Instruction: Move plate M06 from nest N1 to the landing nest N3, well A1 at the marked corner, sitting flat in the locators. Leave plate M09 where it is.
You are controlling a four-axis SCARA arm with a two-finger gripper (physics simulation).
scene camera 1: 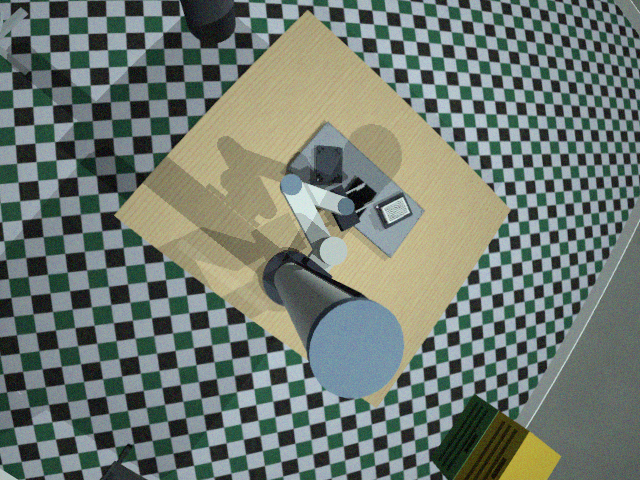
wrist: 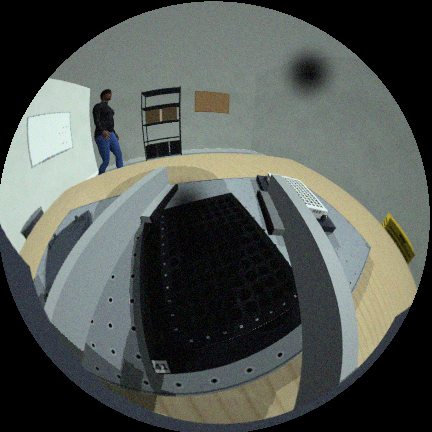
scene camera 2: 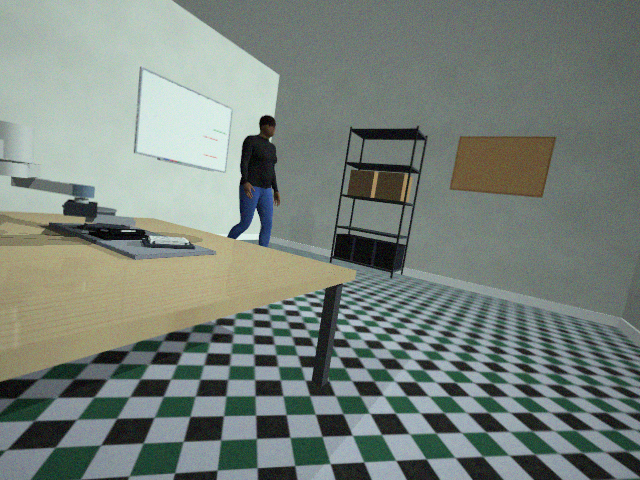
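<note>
Black plate M06 (scene camera 1: 363,192) (scene camera 2: 121,234) (wrist: 215,270) lies in a dark nest in the middle of the grey board; its wells show faintly, and an A1 tag (wrist: 161,366) is at the nest's lower left corner in the wrist view. White plate M09 (scene camera 1: 395,210) (scene camera 2: 168,241) (wrist: 304,194) sits in the nest beside it. A dark nest (scene camera 1: 328,164) (wrist: 67,242) with small posts is on M06's other side; I cannot read its name. My gripper (scene camera 1: 361,194) (wrist: 216,178) is over M06, shut to its closed stand, with a plate-wide gap and nothing held. Its right finger hides part of M09.
The grey board (scene camera 1: 336,135) (scene camera 2: 136,253) (wrist: 347,252) lies on the wooden table (scene camera 1: 310,62) (scene camera 2: 248,279). The arm's thick column (scene camera 1: 356,346) stands at one table edge. A person (scene camera 2: 260,165) (wrist: 106,125) stands beyond the table near a black shelf rack (scene camera 2: 379,199).
</note>
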